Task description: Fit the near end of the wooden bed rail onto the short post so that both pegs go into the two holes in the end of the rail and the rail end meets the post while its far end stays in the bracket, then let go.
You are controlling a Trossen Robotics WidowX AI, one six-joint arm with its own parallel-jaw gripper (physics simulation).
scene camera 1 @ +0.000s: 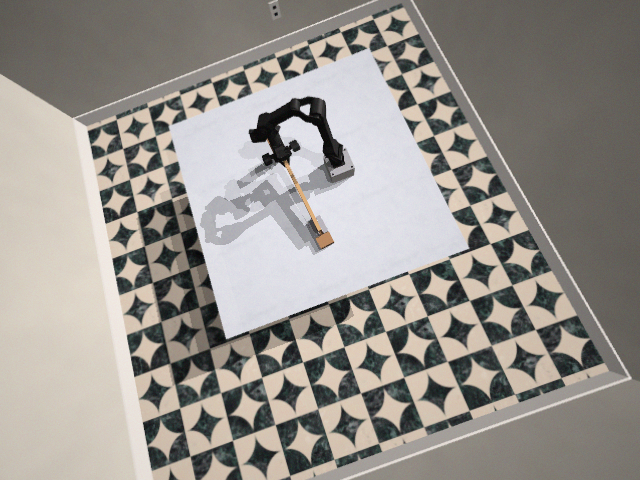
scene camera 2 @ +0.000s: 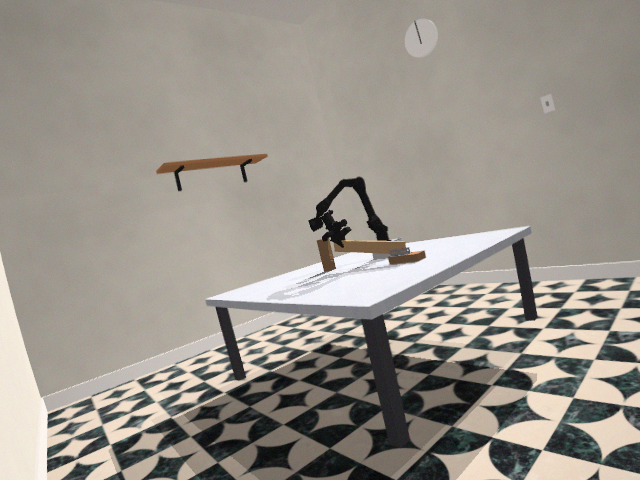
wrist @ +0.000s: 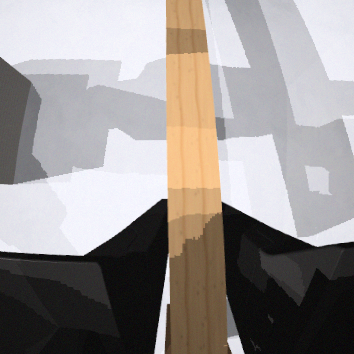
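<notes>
The wooden bed rail runs level above the table, its far end in the wire-like metal bracket beside a brown block. My gripper is shut on the rail near its near end, with a finger on each side. The short post stands upright just beyond the rail's near end; the arm mostly hides it in the first scene view. In the second scene view a narrow gap seems to show between post and rail end. The pegs and holes cannot be made out.
The white table carries the parts. The arm's grey base stands to the right of the rail in the first scene view. The arm arches over from it to the near end. A wall shelf is far behind.
</notes>
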